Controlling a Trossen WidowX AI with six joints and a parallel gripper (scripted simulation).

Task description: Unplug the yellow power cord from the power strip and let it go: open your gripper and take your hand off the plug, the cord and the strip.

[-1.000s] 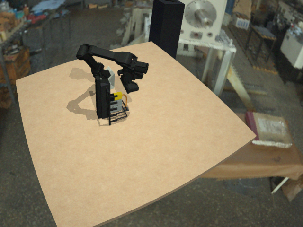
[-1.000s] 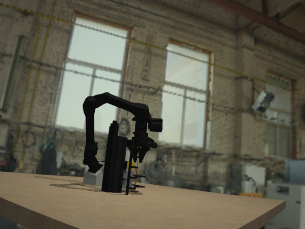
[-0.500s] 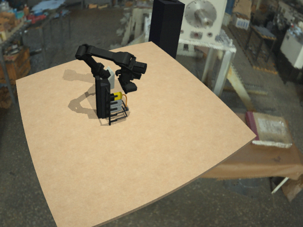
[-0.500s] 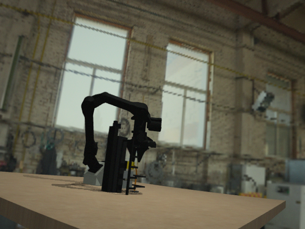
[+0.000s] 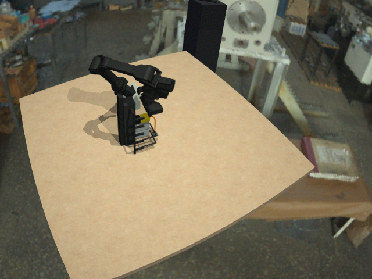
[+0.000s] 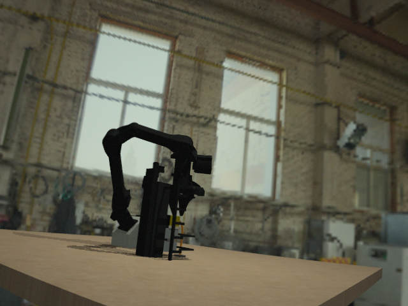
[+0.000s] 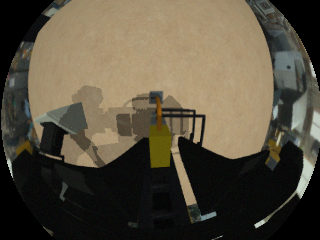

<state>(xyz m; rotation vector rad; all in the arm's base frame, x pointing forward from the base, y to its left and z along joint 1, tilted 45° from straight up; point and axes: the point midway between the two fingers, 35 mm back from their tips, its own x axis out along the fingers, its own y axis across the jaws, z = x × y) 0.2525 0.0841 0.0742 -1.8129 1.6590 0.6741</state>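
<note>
Right now my gripper tip is 40 mm to the left of the yellow plug and 10 mm above it. Round my gripper tip: power strip 110 mm to the right, 20 mm below.
</note>
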